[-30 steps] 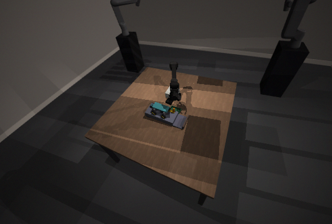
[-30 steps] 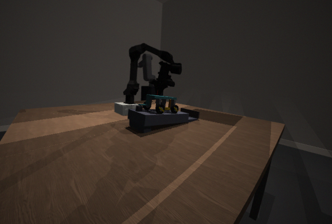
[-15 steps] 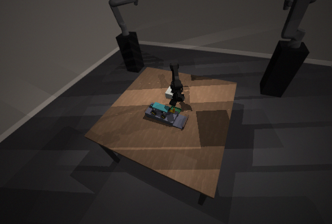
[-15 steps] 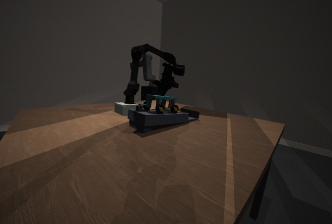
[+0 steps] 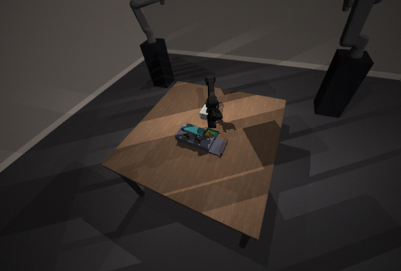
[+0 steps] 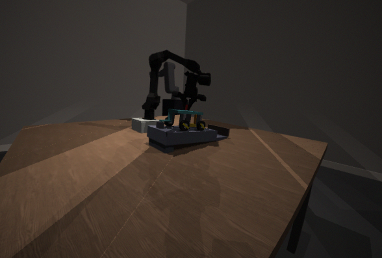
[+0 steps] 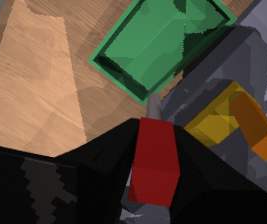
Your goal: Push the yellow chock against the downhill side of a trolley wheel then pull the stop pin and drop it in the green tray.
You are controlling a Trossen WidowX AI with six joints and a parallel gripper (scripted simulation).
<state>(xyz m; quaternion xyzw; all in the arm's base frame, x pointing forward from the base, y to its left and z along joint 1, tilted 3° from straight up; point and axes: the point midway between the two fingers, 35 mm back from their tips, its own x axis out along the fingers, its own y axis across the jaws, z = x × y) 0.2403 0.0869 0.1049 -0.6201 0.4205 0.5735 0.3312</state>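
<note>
Right now the red-headed stop pin is right at my gripper tip. From my gripper tip the other things lie so: teal trolley (10 cm ahead, 10 cm to the right, 3 cm below); then yellow chock (6 cm ahead, 5 cm below); then grey ramp (10 cm ahead, 10 cm to the right, 9 cm below).
</note>
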